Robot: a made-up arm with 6 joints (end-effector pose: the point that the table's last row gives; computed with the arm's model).
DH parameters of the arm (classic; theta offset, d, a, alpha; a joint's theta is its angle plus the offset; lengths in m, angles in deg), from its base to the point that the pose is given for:
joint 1: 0 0.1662 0 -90
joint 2: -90 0 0.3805 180
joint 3: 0 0 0 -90
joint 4: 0 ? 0 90
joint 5: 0 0.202 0 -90
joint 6: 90 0 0 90
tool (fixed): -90 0 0 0
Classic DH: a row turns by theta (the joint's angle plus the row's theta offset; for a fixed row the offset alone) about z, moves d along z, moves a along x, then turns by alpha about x.
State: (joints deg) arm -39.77 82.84 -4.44 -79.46 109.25 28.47
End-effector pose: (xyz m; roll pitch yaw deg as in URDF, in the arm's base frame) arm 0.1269 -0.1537 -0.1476 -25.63 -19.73 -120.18
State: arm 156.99 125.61 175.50 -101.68 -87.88 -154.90
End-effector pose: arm -0.6488 0.2311 0.0866 -165.38 -9.13 -105.39
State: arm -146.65 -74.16 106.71 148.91 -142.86 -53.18
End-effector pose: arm 0.6937 0.2495 0.1604 -163.56 30.32 -167.82
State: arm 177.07 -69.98 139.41 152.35 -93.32 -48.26
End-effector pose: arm 0.6084 -0.2103 0.0419 -168.84 47.91 133.35
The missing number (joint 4, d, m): -0.3522
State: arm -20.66 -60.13 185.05 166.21 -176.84 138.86
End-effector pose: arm -0.3370 0.3367 0.0158 28.79 -62.10 -22.27
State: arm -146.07 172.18 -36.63 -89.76 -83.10 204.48
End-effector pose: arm 0.1319 0.0897 0.1360 94.13 -3.53 -50.13
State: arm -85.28 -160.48 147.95 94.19 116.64 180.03
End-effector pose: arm 0.0352 -0.2475 -0.3431 139.27 -18.10 25.03
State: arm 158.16 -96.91 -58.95 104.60 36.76 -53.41
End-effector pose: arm 0.1855 -0.1292 0.4912 -71.24 -21.95 -163.20
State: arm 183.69 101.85 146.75 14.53 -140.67 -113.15
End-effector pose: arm -0.5975 0.1574 0.3726 -1.89 78.69 57.85
